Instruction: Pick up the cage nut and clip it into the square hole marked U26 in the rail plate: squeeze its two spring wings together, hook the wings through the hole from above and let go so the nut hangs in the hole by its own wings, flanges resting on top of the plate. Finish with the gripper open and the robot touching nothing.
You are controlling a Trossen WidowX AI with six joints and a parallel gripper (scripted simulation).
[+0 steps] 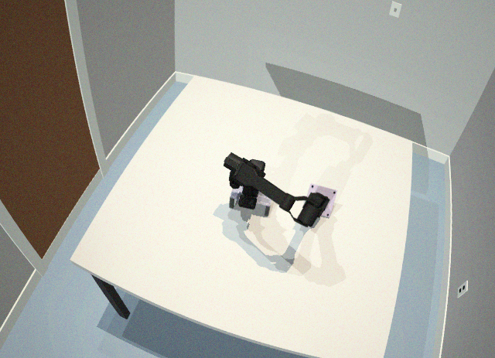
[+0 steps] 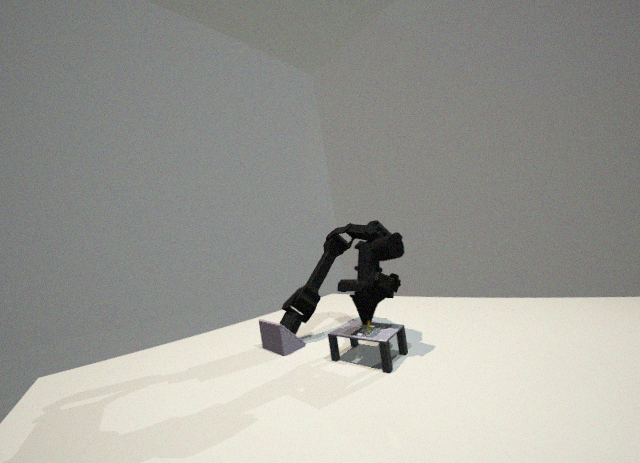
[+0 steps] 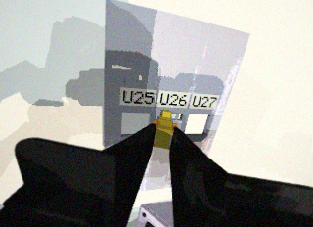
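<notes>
Now: gripper tip 10 mm above the yellow cage nut.
</notes>
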